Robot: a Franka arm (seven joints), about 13 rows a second.
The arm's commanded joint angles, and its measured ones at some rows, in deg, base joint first. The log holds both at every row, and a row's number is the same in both.
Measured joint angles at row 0: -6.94, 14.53, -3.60, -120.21, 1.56, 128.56, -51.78
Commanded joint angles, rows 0 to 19: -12.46, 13.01, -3.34, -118.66, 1.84, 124.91, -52.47; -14.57, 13.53, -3.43, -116.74, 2.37, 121.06, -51.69; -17.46, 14.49, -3.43, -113.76, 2.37, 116.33, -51.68; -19.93, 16.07, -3.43, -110.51, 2.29, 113.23, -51.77; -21.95, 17.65, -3.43, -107.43, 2.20, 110.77, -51.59; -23.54, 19.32, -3.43, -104.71, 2.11, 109.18, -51.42; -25.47, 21.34, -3.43, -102.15, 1.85, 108.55, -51.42; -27.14, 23.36, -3.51, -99.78, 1.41, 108.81, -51.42; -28.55, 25.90, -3.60, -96.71, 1.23, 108.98, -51.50; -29.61, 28.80, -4.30, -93.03, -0.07, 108.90, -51.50; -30.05, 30.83, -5.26, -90.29, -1.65, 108.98, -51.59; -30.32, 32.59, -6.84, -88.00, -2.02, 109.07, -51.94; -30.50, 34.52, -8.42, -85.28, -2.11, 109.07, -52.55; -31.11, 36.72, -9.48, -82.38, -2.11, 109.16, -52.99; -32.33, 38.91, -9.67, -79.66, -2.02, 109.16, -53.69; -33.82, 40.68, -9.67, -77.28, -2.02, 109.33, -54.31; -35.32, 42.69, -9.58, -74.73, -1.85, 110.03, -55.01; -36.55, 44.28, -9.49, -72.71, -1.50, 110.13, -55.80; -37.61, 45.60, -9.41, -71.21, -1.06, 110.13, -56.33; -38.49, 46.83, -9.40, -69.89, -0.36, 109.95, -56.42
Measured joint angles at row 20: -36.44, 42.95, -10.07, -75.61, -1.37, 110.94, -55.03
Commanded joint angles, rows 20 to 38: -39.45, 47.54, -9.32, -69.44, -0.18, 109.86, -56.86; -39.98, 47.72, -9.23, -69.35, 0.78, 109.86, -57.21; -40.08, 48.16, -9.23, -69.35, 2.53, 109.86, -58.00; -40.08, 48.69, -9.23, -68.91, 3.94, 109.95, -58.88; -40.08, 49.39, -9.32, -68.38, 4.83, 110.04, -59.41; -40.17, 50.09, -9.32, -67.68, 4.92, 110.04, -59.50; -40.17, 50.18, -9.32, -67.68, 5.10, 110.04, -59.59; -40.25, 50.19, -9.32, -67.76, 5.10, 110.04, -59.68; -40.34, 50.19, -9.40, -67.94, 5.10, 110.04, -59.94; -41.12, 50.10, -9.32, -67.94, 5.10, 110.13, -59.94; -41.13, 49.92, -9.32, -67.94, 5.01, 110.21, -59.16; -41.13, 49.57, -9.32, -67.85, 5.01, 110.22, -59.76; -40.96, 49.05, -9.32, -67.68, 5.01, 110.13, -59.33; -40.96, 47.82, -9.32, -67.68, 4.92, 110.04, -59.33; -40.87, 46.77, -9.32, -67.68, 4.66, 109.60, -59.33; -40.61, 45.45, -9.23, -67.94, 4.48, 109.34, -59.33; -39.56, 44.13, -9.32, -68.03, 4.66, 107.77, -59.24; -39.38, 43.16, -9.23, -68.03, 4.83, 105.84, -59.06; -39.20, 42.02, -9.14, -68.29, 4.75, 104.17, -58.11
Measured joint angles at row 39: -39.58, 44.97, -9.40, -67.17, 3.84, 107.22, -58.30
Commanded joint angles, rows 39 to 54: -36.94, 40.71, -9.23, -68.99, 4.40, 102.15, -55.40; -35.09, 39.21, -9.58, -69.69, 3.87, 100.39, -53.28; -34.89, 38.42, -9.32, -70.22, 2.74, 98.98, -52.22; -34.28, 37.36, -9.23, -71.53, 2.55, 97.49, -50.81; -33.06, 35.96, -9.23, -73.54, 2.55, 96.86, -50.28; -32.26, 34.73, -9.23, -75.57, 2.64, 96.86, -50.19; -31.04, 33.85, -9.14, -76.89, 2.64, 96.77, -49.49; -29.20, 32.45, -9.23, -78.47, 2.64, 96.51, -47.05; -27.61, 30.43, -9.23, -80.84, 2.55, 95.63, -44.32; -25.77, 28.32, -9.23, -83.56, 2.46, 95.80, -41.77; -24.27, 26.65, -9.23, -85.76, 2.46, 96.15, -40.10; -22.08, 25.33, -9.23, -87.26, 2.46, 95.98, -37.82; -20.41, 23.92, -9.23, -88.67, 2.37, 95.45, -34.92; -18.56, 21.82, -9.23, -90.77, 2.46, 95.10, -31.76; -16.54, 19.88, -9.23, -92.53, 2.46, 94.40, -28.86; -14.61, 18.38, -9.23, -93.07, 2.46, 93.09, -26.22
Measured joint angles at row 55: -17.78, 23.98, -8.77, -88.00, 3.28, 94.23, -30.79
